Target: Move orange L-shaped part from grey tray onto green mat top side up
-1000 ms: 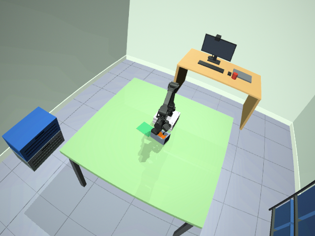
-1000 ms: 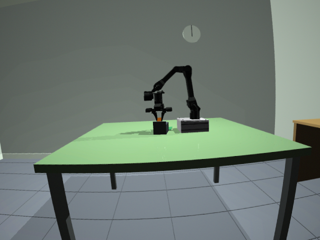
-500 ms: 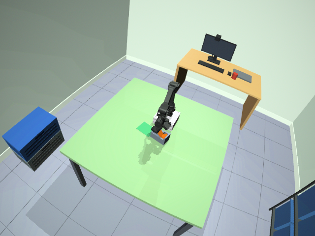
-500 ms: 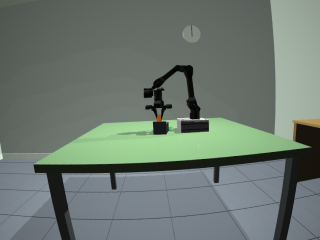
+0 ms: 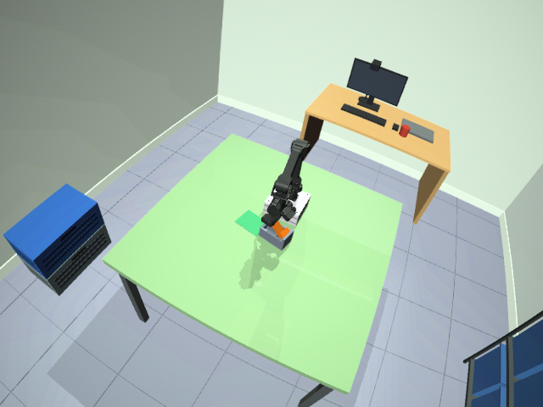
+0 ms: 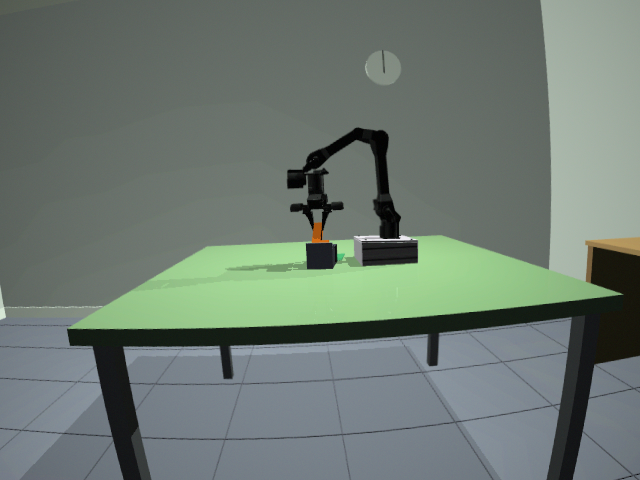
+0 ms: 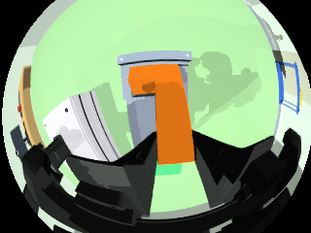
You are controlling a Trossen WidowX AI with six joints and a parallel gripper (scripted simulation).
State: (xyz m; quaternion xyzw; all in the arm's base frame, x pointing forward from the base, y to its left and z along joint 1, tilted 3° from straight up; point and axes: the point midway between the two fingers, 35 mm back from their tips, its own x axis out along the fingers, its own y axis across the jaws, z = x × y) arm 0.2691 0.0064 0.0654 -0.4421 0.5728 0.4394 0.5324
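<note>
The green mat lies 5 cm behind my gripper tip, 14 cm to the right of it and 14 cm below it. From my gripper tip the other things lie so: orange L-shaped part (1 cm behind, 4 cm to the left, 3 cm below).
</note>
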